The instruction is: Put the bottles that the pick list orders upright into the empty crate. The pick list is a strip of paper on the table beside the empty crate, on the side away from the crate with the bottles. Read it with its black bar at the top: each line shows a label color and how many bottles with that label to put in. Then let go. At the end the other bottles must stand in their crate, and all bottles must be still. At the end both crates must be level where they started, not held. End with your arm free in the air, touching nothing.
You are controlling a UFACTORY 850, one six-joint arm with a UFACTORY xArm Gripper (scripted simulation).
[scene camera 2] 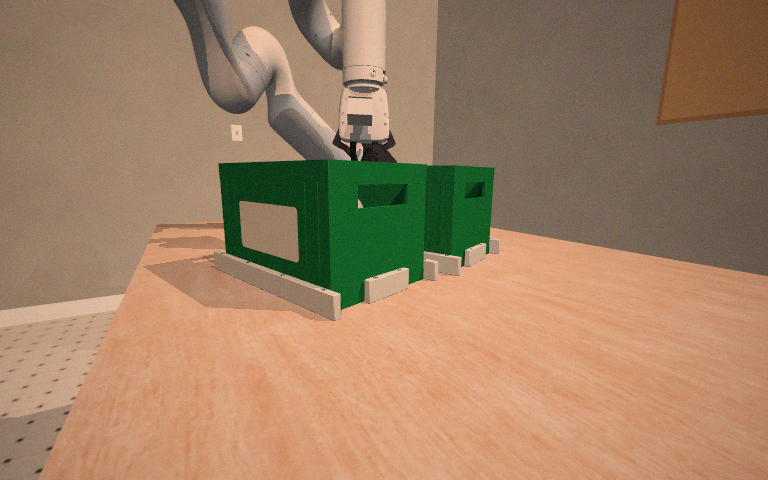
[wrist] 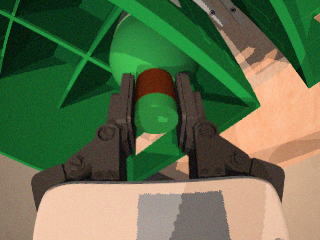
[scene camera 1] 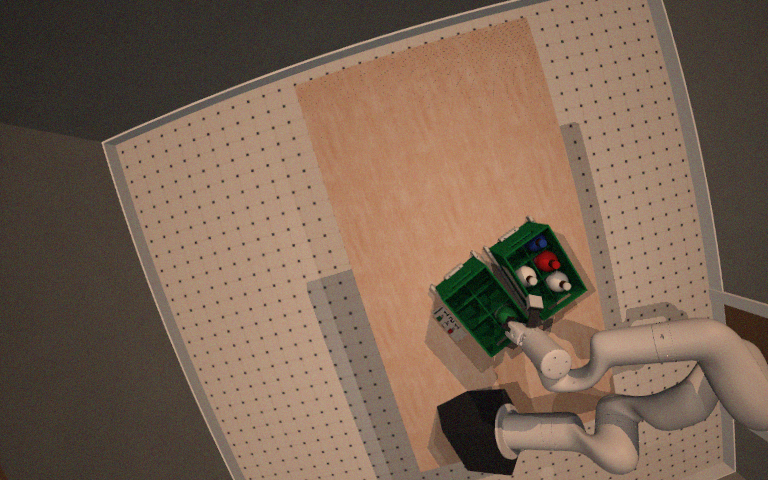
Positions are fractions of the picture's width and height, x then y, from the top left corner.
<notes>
I see my gripper (wrist: 0.49, 0.37) and a green bottle (wrist: 0.48, 0.26).
</notes>
